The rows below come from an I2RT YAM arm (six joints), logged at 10 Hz.
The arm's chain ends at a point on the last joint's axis. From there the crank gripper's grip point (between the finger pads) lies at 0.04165 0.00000 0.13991 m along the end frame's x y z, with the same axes.
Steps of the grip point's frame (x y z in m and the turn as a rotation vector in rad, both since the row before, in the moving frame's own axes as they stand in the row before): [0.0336 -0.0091 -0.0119 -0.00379 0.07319 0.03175]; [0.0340 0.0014 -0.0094 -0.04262 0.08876 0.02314]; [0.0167 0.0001 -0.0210 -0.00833 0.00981 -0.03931]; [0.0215 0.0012 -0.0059 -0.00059 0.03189 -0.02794]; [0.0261 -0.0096 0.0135 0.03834 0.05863 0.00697]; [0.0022 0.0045 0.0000 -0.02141 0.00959 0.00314]
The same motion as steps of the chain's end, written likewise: [0.0235 -0.0111 -0.0085 -0.00379 0.07319 0.03175]; [0.0218 -0.0056 -0.0050 -0.04262 0.08876 0.02314]; [0.0153 0.0006 -0.0206 -0.00833 0.00981 -0.03931]; [0.0171 0.0023 -0.0045 -0.00059 0.03189 -0.02794]; [0.0180 -0.0046 0.0163 0.03834 0.05863 0.00697]; [0.0009 0.0014 0.0004 -0.02141 0.00959 0.00314]
